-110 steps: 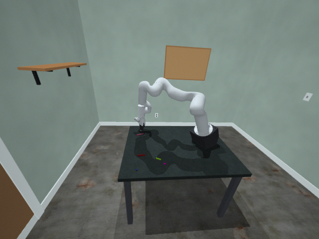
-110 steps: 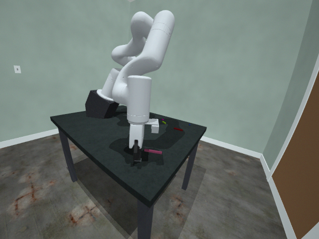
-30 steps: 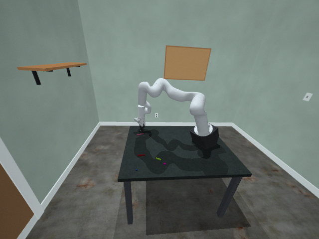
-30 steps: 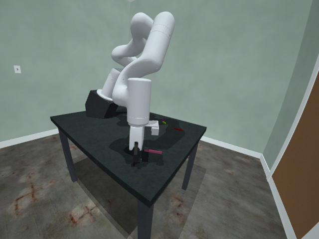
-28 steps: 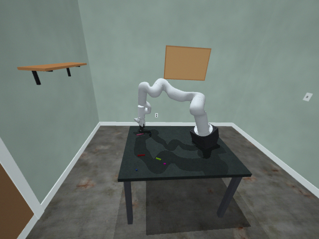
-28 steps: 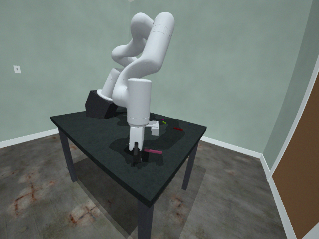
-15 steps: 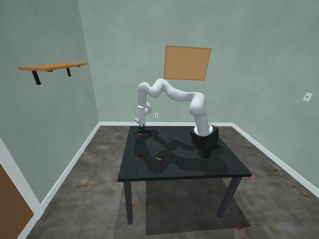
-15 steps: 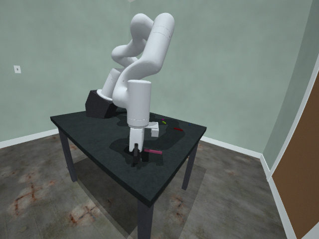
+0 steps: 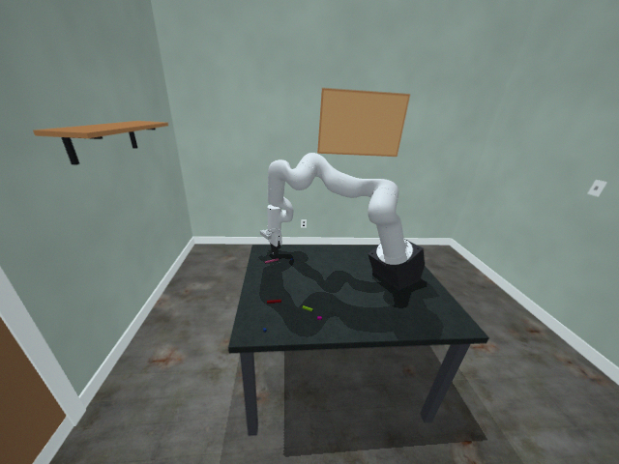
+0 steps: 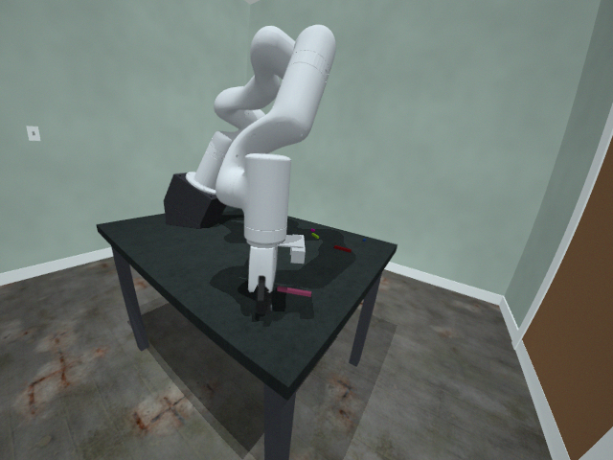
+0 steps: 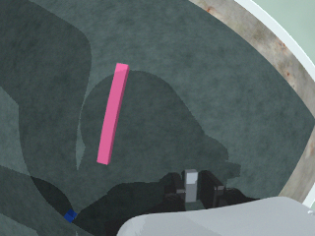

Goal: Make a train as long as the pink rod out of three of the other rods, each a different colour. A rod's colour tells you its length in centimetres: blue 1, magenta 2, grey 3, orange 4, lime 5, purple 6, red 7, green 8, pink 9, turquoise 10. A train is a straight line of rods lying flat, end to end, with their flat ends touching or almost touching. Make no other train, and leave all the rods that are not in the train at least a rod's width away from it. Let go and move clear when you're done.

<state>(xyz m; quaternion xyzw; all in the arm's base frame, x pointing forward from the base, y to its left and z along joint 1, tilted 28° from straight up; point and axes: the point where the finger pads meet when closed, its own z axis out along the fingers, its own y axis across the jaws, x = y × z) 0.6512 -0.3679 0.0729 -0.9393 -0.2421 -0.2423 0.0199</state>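
Right now my hand is 20 mm above the grey rod. Round my hand: red rod 30 mm ahead, 460 mm to the left, 20 mm below; pink rod 20 mm ahead, 100 mm to the left, 20 mm below; lime rod 130 mm behind, 530 mm to the left, 20 mm below.
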